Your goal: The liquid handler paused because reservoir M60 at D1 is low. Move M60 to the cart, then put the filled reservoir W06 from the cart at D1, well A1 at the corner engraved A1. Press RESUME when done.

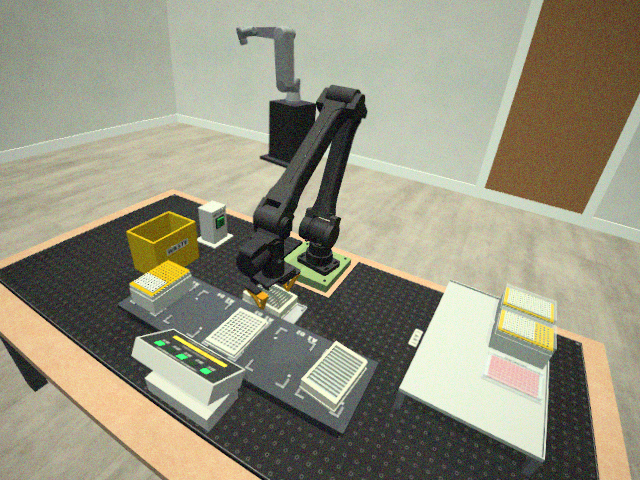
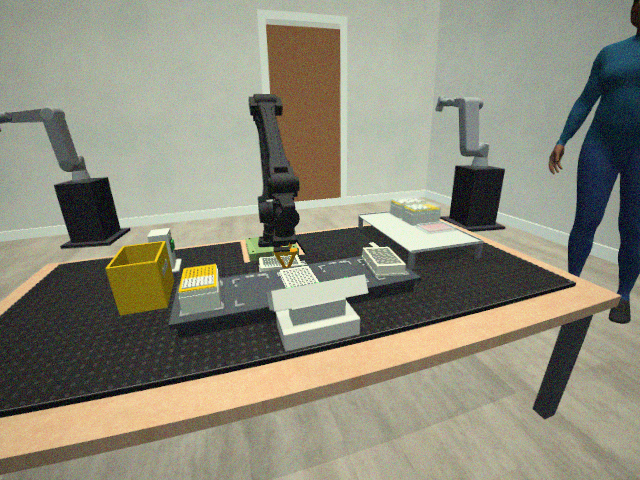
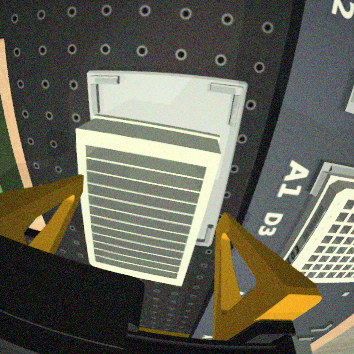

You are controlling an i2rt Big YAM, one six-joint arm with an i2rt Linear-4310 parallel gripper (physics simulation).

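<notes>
A cream slatted reservoir sits at a pale bracketed holder, beside the deck; one end of the holder is uncovered. My gripper is open, with a finger over each long side of this reservoir and nothing clamped. A second slatted reservoir stands at the right end of the dark deck. I cannot read M60, W06 or D1. A console has several green buttons; their labels are unreadable. A white low table stands at the right.
A white well plate lies mid-deck, near an engraved D3. A tip box and the yellow waste bin are left. Tip boxes and a pink plate stand on the low table.
</notes>
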